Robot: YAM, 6 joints.
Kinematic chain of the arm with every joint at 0, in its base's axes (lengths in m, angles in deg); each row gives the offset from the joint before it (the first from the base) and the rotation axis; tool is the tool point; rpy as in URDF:
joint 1: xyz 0 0 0.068 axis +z
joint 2: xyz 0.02 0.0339 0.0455 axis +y
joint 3: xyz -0.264 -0.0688 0 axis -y
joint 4: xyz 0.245 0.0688 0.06 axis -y
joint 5: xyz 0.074 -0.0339 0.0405 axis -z
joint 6: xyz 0.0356 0 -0.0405 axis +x
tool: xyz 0 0 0 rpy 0 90 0
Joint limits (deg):
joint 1: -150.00..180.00
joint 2: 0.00..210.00
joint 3: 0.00..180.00
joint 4: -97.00..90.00
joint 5: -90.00..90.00
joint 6: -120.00..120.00
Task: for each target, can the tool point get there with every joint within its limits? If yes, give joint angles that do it. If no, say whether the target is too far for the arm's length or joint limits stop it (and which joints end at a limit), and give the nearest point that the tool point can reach.
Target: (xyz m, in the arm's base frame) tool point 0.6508 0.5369 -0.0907
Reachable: no: too far | nearest point 0.4840 0.3993 -0.0371 | short by 0.223 m
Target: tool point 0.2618 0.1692 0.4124
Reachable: yes | joints 38.19 79.68 79.57 -12.26 54.23 -94.81
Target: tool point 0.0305 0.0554 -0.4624
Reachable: no: joint limits stop it (at a limit: joint 2) | nearest point 0.0527 0.0956 -0.3524 | short by 0.119 m
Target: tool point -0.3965 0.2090 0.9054
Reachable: no: too far | nearest point -0.2810 0.1481 0.6640 | short by 0.274 m
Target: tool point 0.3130 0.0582 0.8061
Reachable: no: too far | nearest point 0.2631 0.0489 0.6883 | short by 0.128 m
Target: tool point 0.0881 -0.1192 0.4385
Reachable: yes | joints -56.40 46.74 69.87 -33.02 -12.01 10.87
